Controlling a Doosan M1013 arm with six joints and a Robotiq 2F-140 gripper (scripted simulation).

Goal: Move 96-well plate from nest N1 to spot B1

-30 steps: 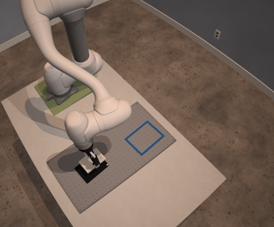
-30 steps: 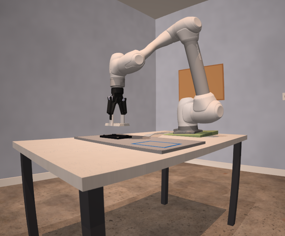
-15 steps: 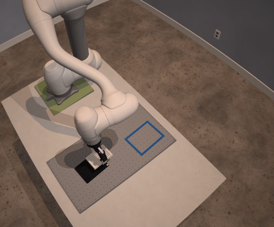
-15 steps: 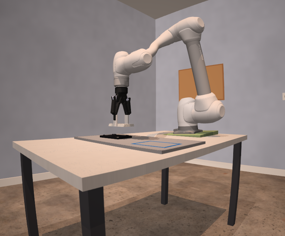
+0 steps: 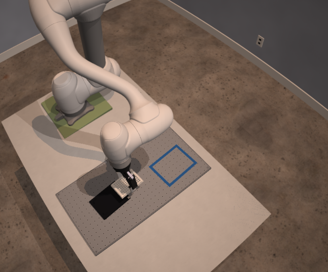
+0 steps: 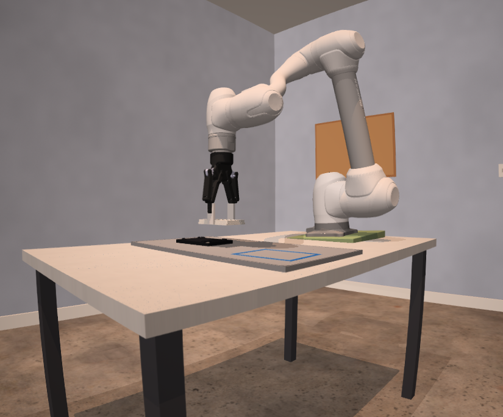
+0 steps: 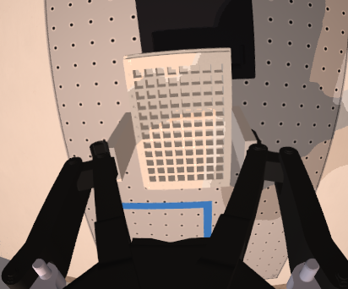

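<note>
My gripper is now 10 cm to the left of the black plate nest, 9 cm above it and 2 cm past it. Also, from my hand: white 96-well plate 2 cm below.
</note>
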